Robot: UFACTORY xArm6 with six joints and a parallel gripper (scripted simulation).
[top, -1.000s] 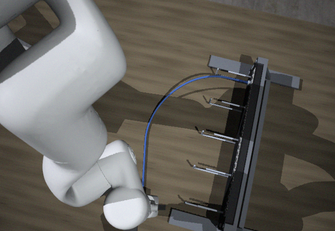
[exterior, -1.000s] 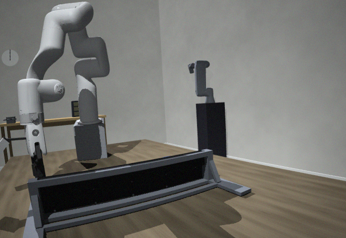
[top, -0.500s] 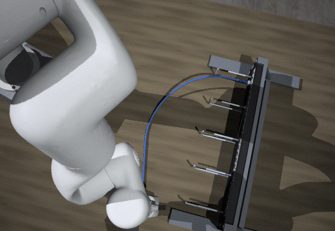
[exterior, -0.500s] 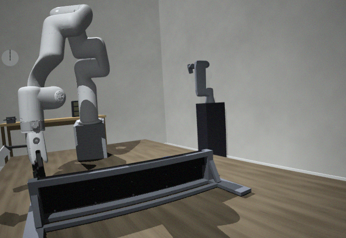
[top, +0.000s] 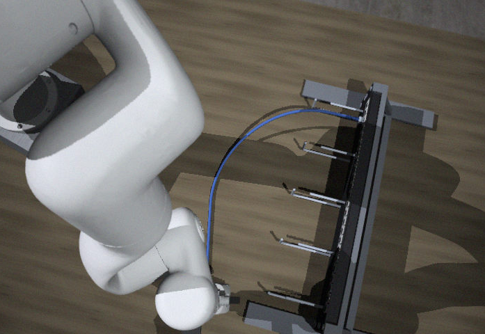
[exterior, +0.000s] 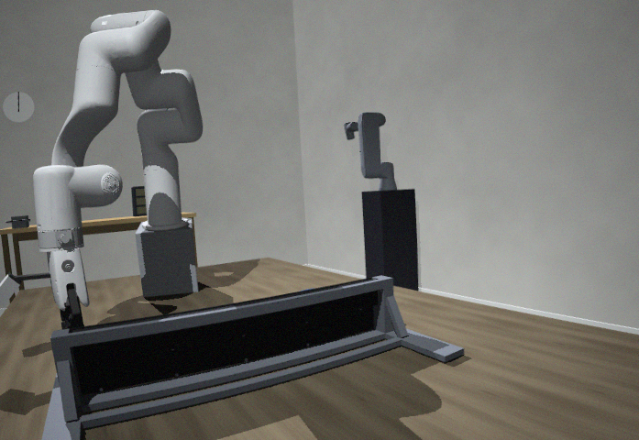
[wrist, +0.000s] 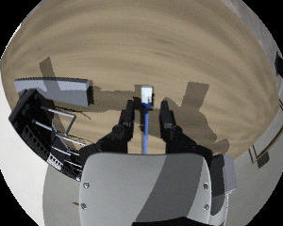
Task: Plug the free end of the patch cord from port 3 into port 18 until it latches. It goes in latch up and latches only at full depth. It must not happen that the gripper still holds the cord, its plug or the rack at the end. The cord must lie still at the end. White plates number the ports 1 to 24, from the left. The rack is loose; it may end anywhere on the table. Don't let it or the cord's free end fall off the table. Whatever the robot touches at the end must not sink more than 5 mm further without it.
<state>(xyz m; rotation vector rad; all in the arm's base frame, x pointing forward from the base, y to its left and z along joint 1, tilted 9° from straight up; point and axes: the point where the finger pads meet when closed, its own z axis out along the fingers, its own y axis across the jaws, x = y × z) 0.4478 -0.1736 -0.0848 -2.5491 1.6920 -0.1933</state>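
The plug lies 20 mm to the right of my hand, 20 mm below it and 10 mm ahead of it.
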